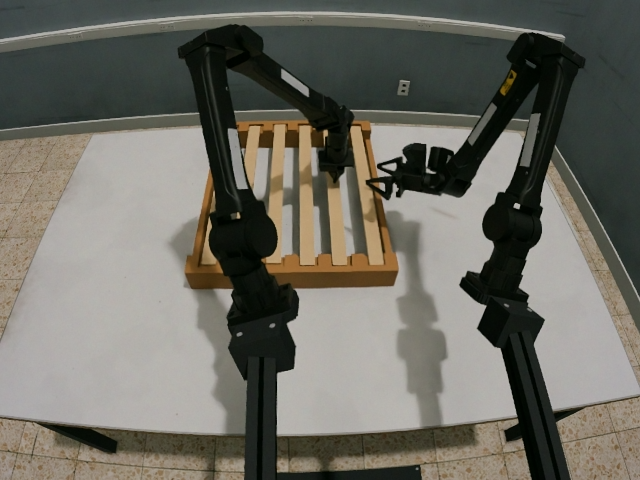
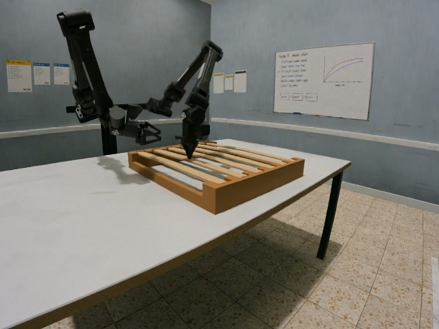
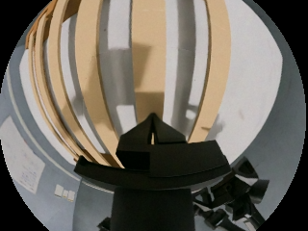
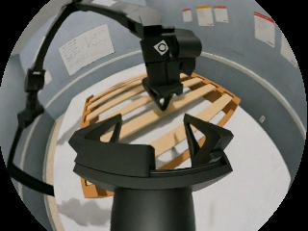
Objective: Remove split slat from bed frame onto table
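My right hand is 8 cm short of the bed frame, 23 cm to the right of it and 14 cm above it.
Now: left hand 13 cm to the right of the bed frame, 4 cm above it and 1 cm short of it.
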